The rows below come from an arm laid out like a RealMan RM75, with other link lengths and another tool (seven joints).
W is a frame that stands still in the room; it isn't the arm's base.
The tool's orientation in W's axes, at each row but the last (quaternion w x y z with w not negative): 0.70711 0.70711 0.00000 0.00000; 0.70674 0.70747 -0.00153 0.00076; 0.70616 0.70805 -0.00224 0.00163; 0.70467 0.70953 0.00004 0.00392; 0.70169 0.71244 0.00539 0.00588; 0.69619 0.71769 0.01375 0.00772; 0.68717 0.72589 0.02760 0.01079; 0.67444 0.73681 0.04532 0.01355; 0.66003 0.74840 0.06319 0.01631; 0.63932 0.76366 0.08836 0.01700; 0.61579 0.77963 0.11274 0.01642
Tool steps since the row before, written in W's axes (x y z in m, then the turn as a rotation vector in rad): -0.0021 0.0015 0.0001 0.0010 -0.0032 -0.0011; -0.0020 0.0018 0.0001 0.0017 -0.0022 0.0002; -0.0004 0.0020 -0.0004 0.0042 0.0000 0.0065; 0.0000 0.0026 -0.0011 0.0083 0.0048 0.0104; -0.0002 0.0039 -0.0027 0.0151 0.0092 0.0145; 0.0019 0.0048 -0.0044 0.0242 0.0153 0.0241; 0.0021 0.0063 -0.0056 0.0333 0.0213 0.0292; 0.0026 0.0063 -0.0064 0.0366 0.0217 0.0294; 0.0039 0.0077 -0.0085 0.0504 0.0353 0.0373; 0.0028 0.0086 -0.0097 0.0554 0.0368 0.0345; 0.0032 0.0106 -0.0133 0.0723 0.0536 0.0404
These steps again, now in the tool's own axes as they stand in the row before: -0.0021 0.0001 -0.0015 0.0010 -0.0011 0.0032; -0.0020 0.0001 -0.0018 0.0017 0.0002 0.0022; -0.0004 -0.0004 -0.0020 0.0042 0.0065 0.0000; 0.0000 -0.0011 -0.0026 0.0084 0.0103 -0.0048; -0.0001 -0.0028 -0.0039 0.0153 0.0143 -0.0092; 0.0021 -0.0045 -0.0046 0.0245 0.0238 -0.0153; 0.0026 -0.0059 -0.0059 0.0338 0.0288 -0.0211; 0.0034 -0.0068 -0.0055 0.0371 0.0292 -0.0212; 0.0053 -0.0091 -0.0061 0.0519 0.0363 -0.0341; 0.0049 -0.0106 -0.0062 0.0573 0.0339 -0.0344; 0.0067 -0.0146 -0.0064 0.0764 0.0386 -0.0491
